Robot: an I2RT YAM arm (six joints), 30 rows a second.
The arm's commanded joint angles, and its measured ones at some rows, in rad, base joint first. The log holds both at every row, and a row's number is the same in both.
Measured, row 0:
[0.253 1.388 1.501 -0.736 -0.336 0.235]
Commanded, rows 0 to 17:
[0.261 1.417 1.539 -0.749 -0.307 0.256]
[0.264 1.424 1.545 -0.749 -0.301 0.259]
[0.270 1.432 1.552 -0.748 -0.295 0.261]
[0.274 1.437 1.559 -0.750 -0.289 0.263]
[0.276 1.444 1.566 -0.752 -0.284 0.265]
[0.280 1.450 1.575 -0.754 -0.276 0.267]
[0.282 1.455 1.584 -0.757 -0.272 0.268]
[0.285 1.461 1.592 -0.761 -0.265 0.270]
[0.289 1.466 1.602 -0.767 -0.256 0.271]
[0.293 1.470 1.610 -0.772 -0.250 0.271]
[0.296 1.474 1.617 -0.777 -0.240 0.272]
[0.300 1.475 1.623 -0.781 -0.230 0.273]
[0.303 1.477 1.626 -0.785 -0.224 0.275]
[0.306 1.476 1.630 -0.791 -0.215 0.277]
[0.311 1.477 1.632 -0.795 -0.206 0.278]
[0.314 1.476 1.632 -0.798 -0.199 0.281]
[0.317 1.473 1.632 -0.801 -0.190 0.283]
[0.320 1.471 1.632 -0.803 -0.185 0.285]
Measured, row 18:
[0.310 1.472 1.610 -0.769 -0.225 0.270]
